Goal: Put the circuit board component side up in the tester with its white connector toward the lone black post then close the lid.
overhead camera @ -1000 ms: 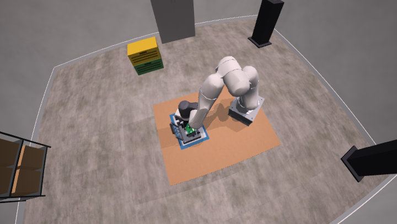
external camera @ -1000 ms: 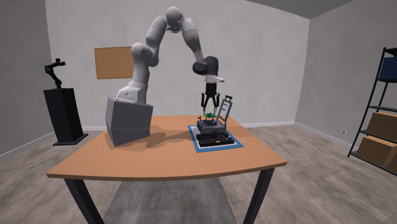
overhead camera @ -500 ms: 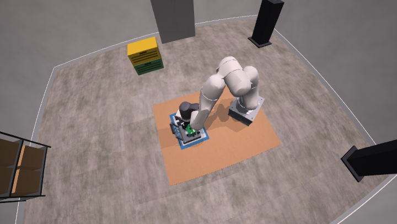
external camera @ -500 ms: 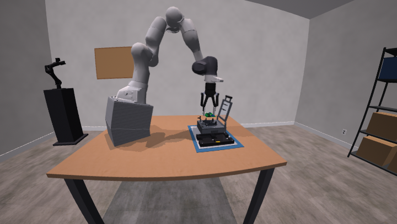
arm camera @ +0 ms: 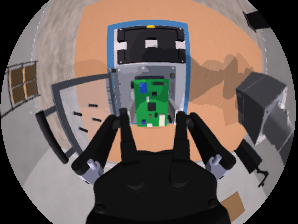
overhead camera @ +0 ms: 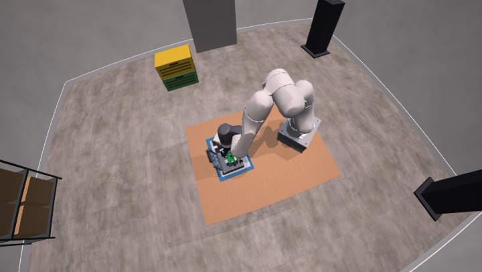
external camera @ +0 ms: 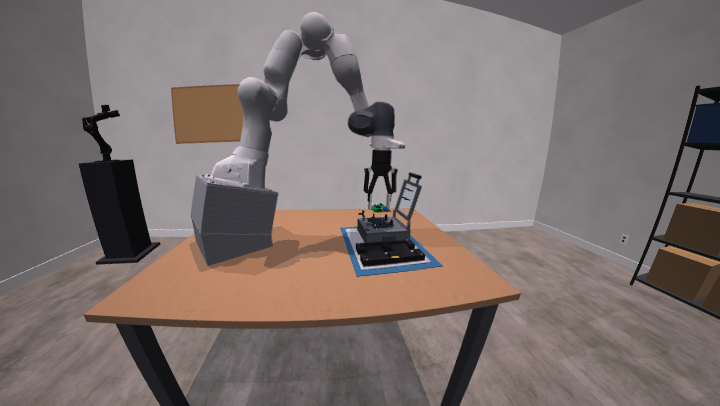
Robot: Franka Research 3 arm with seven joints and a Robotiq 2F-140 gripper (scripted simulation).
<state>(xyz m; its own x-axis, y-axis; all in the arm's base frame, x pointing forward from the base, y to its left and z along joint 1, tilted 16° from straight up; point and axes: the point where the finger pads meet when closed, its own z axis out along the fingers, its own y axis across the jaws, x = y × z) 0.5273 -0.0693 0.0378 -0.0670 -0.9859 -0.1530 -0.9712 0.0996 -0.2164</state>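
The green circuit board lies 20 mm below my hand. From my hand the other things lie so: tester lid 130 mm ahead, 10 mm to the right, 30 mm above.
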